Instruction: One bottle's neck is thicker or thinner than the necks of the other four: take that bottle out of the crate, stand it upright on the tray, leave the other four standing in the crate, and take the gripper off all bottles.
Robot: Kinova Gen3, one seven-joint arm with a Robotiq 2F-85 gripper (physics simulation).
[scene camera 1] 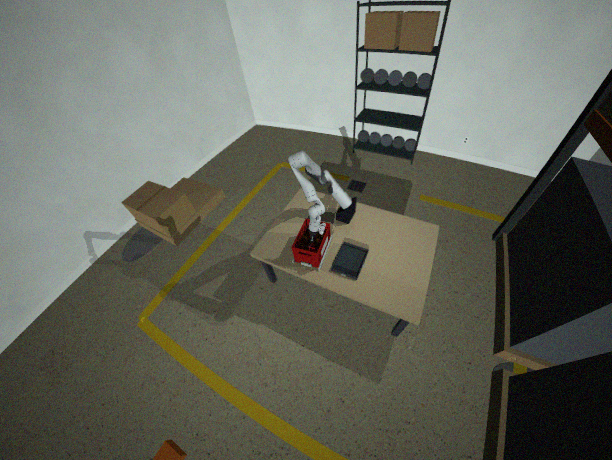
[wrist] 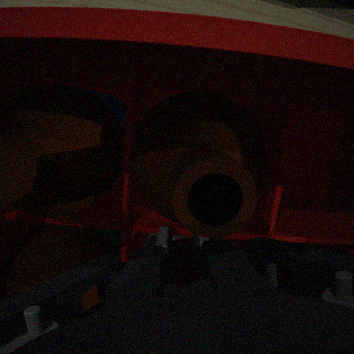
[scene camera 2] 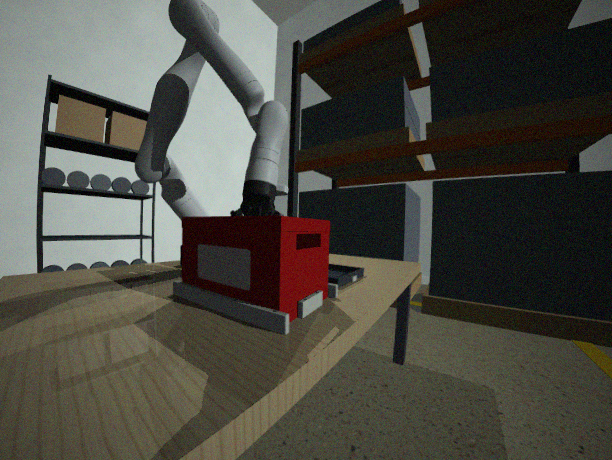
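Where they show: gripper, fingertip midpoint: [scene camera 1: 312,241] [wrist: 182,240]; arm's base, origin of the base link: [scene camera 1: 347,205].
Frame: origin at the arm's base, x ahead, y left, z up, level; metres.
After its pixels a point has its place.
The red crate [scene camera 1: 303,257] @(x 0.547, y -0.109, z -0.047 m) [scene camera 2: 276,266] @(x 0.549, y -0.185, z -0.036 m) [wrist: 175,29] @(x 0.380, y -0.022, z 0.042 m) stands on the wooden table [scene camera 1: 395,277] @(x 0.397, y 0.506, z -0.134 m) [scene camera 2: 98,356] @(x 0.454, y -0.391, z -0.134 m), left of the dark, empty tray [scene camera 1: 349,259] @(x 0.387, y 0.169, z -0.129 m) [scene camera 2: 345,273] @(x 0.464, y 0.241, z -0.128 m). My gripper [scene camera 1: 312,232] @(x 0.402, y -0.114, z -0.039 m) [scene camera 2: 256,205] [wrist: 182,240] @(x 0.402, y -0.114, z -0.039 m) reaches down into the crate. Its fingers are shut on the neck of a dark brown bottle [wrist: 183,256] @(x 0.405, y -0.122, z -0.035 m), which is mostly hidden under them. In the wrist view, a second brown bottle [wrist: 215,165] @(x 0.398, y -0.053, z 0.029 m) stands just beyond in its cell, mouth up. A third bottle [wrist: 53,140] @(x 0.334, y -0.063, z -0.007 m) stands in the cell to the left. The other bottles are hidden.
Grey stop blocks [scene camera 2: 232,308] @(x 0.466, y -0.207, z -0.118 m) hold the crate's base. The arm's black base [scene camera 1: 345,214] @(x 0.071, y 0.013, z -0.034 m) sits at the table's back edge. A black shelf rack [scene camera 1: 355,74] stands by the far wall, cardboard boxes [scene camera 1: 170,207] lie on the floor to the left, and heavy shelving [scene camera 2: 445,143] stands to the right.
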